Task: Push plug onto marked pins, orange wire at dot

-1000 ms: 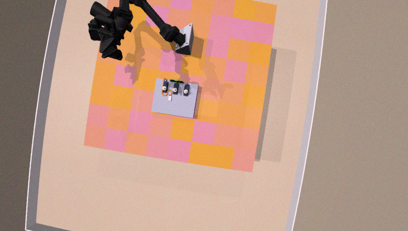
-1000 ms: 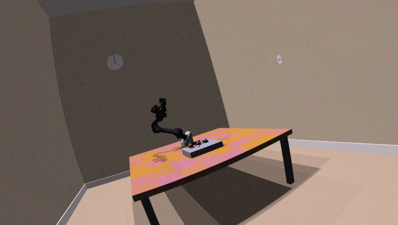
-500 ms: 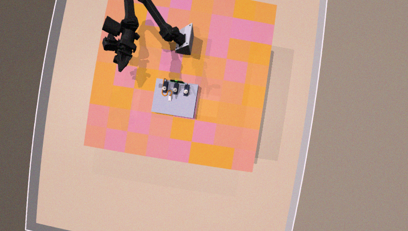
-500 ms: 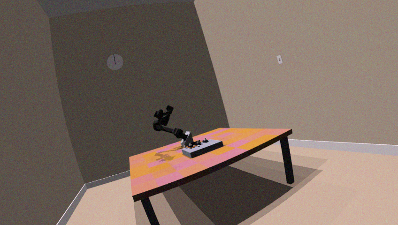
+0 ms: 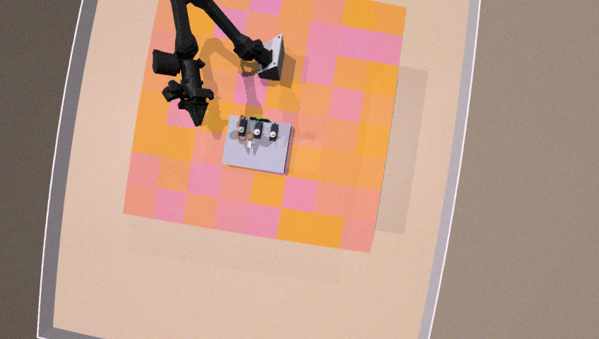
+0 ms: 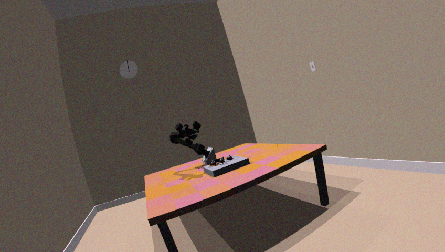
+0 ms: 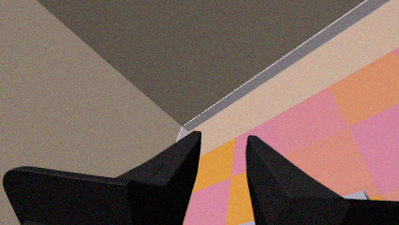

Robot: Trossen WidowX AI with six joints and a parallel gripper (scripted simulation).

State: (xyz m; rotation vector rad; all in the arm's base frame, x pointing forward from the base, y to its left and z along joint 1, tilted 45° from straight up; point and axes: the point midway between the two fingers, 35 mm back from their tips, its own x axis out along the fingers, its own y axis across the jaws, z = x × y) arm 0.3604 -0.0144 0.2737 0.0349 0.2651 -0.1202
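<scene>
The grey printed holder lies 300 mm below my gripper tip, 130 mm to the left of it and 70 mm ahead of it. Round my gripper tip: green band: 250 mm below, 150 mm to the left, 90 mm behind; then black header strip: 260 mm below, 160 mm to the left, 90 mm behind; then dot: 250 mm below, 160 mm to the left, 90 mm behind.
</scene>
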